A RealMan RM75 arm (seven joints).
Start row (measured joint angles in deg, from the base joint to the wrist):
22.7, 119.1, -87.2, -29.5, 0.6, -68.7, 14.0
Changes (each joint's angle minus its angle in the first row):
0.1, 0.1, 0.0, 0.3, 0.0, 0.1, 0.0
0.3, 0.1, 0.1, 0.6, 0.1, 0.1, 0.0
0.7, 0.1, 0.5, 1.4, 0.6, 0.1, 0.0
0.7, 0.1, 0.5, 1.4, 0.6, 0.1, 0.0
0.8, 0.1, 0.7, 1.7, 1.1, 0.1, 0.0
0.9, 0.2, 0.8, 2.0, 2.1, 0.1, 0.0
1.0, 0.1, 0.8, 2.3, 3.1, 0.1, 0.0
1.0, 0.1, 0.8, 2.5, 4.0, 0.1, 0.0
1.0, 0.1, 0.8, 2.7, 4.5, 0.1, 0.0
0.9, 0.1, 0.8, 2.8, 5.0, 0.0, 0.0
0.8, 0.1, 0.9, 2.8, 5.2, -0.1, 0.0
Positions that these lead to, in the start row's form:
22.8, 119.2, -87.2, -29.2, 0.6, -68.6, 14.0
23.0, 119.2, -87.1, -28.9, 0.7, -68.6, 14.0
23.4, 119.2, -86.7, -28.1, 1.2, -68.6, 14.0
23.4, 119.2, -86.7, -28.1, 1.2, -68.6, 14.0
23.5, 119.2, -86.5, -27.8, 1.7, -68.6, 14.0
23.6, 119.3, -86.4, -27.5, 2.7, -68.6, 14.0
23.7, 119.2, -86.4, -27.2, 3.7, -68.6, 14.0
23.7, 119.2, -86.4, -27.0, 4.6, -68.6, 14.0
23.7, 119.2, -86.4, -26.8, 5.1, -68.6, 14.0
23.6, 119.2, -86.4, -26.7, 5.6, -68.7, 14.0
23.5, 119.2, -86.3, -26.7, 5.8, -68.8, 14.0

